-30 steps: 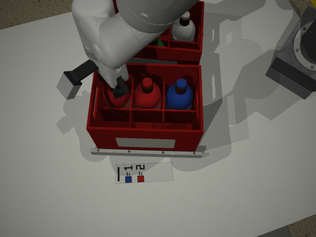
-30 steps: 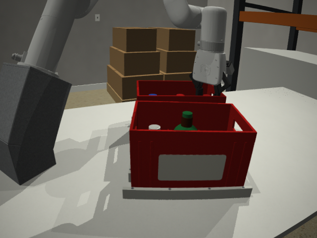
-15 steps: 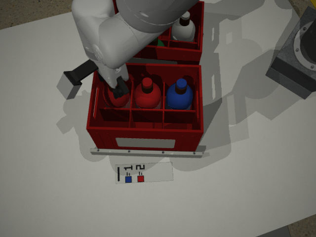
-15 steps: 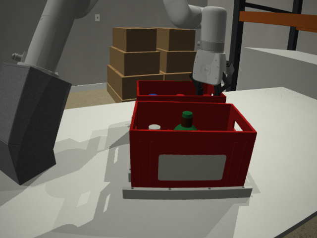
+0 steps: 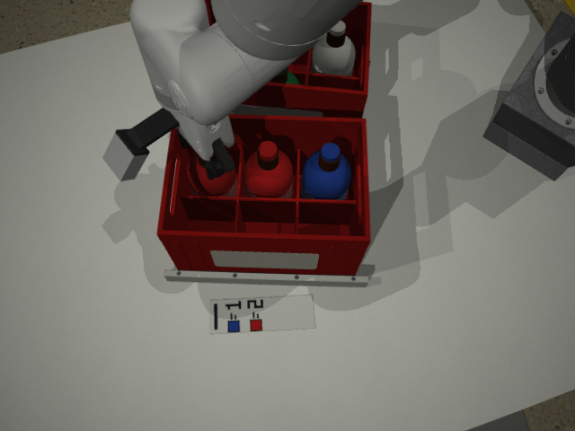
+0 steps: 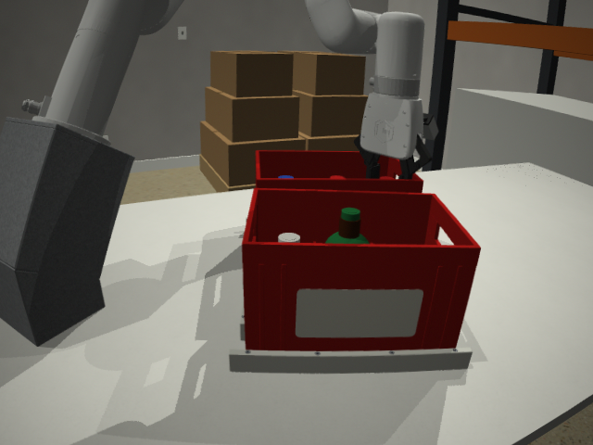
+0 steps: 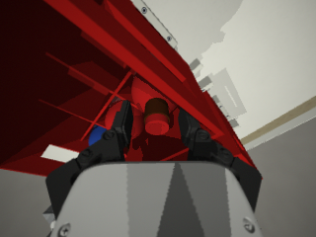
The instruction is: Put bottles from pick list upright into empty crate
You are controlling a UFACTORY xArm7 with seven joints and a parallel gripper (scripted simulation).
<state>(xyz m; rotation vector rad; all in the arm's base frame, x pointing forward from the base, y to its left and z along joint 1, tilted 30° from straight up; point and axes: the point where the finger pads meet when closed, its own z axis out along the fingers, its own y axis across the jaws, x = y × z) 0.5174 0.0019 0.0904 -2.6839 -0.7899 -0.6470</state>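
Now: the red bottle 90 mm behind my hand and 70 mm below it. Round my hand: pick list (200 mm to the left, 150 mm below, 70 mm behind); green bottle (150 mm to the right, 110 mm behind, 70 mm below); blue bottle (180 mm behind, 70 mm below, 10 mm to the left).
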